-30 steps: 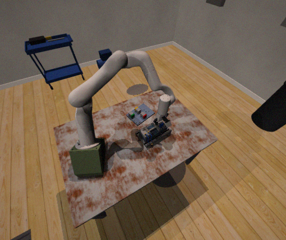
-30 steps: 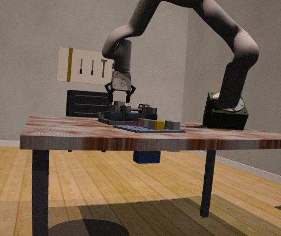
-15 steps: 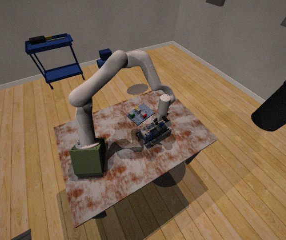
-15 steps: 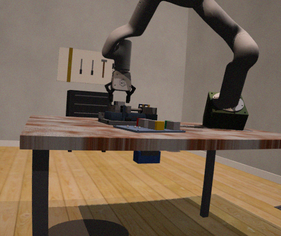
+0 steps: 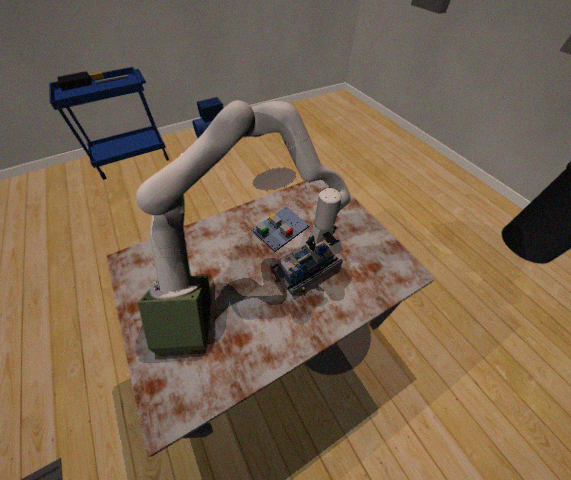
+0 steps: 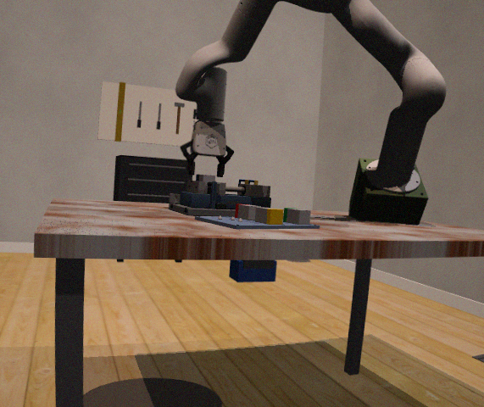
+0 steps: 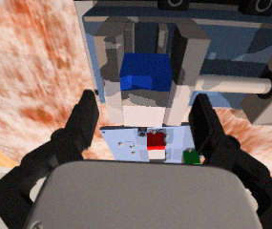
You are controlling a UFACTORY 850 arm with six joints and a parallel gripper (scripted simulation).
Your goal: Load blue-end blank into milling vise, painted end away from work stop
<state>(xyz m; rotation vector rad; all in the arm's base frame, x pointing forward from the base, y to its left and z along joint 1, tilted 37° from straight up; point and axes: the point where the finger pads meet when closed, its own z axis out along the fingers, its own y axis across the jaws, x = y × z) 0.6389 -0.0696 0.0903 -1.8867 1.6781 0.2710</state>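
The blue-ended blank is 20 mm below my hand. The rest, counted from my hand: pale rod: 90 mm behind, 20 mm to the right, 40 mm below; then milling vise: 70 mm behind, 10 mm to the right, 80 mm below; then red-ended blank: 80 mm behind, 210 mm to the left, 100 mm below.
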